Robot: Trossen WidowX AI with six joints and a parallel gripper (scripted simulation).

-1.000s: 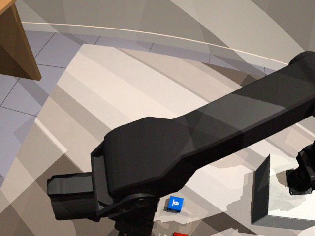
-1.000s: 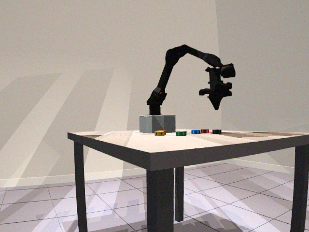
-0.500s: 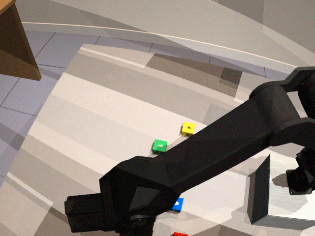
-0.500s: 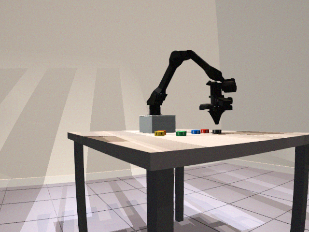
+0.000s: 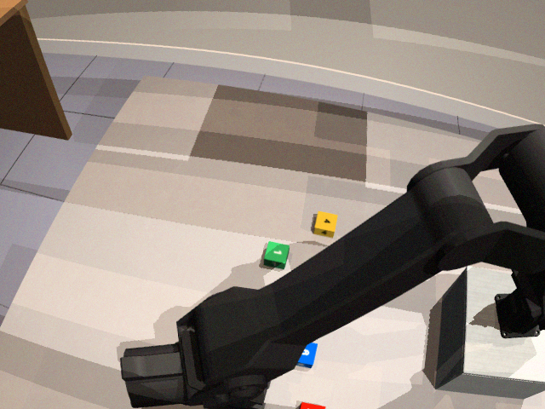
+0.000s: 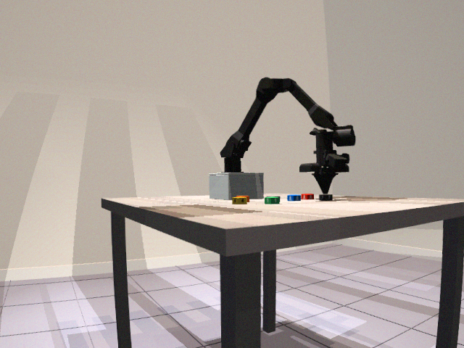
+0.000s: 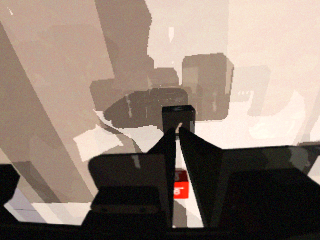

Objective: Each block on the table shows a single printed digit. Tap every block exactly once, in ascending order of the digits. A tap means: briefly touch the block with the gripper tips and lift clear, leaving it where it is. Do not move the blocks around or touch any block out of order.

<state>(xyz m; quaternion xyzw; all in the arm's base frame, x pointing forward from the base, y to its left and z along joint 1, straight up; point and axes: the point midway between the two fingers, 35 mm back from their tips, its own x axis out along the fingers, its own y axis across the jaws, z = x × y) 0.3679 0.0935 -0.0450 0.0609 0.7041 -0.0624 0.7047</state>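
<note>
Right now the black block marked 7 is 1 cm below my gripper tip. Round my gripper tip: blue block: 8 cm behind, 7 cm to the right, 1 cm below; grey block marked 2: 9 cm behind, 16 cm to the right, 1 cm below; red block: 9 cm behind, 2 cm to the left, 1 cm below.
</note>
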